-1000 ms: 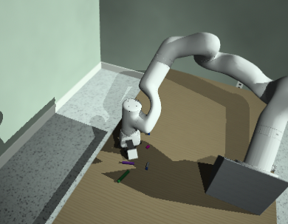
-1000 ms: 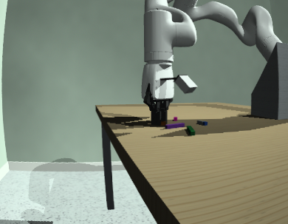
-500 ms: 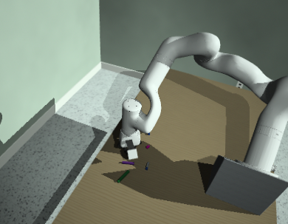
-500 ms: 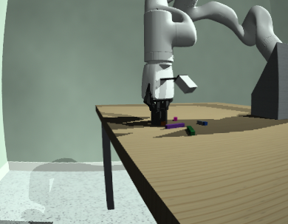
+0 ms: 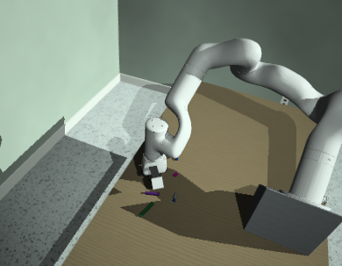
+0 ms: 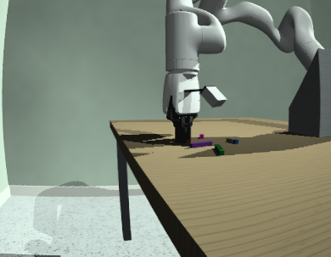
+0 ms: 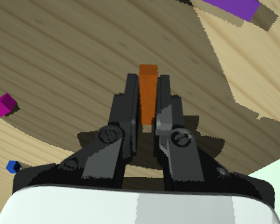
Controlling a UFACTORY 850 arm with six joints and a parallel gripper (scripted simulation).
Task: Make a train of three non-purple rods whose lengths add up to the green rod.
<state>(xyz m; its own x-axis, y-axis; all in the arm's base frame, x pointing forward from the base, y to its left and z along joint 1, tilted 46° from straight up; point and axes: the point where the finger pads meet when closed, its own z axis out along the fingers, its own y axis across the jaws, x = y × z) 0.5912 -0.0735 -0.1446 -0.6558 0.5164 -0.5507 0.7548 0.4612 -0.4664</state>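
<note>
My hand is 12 cm past the grey rod, 3 cm to the right of it and 2 cm above it.
</note>
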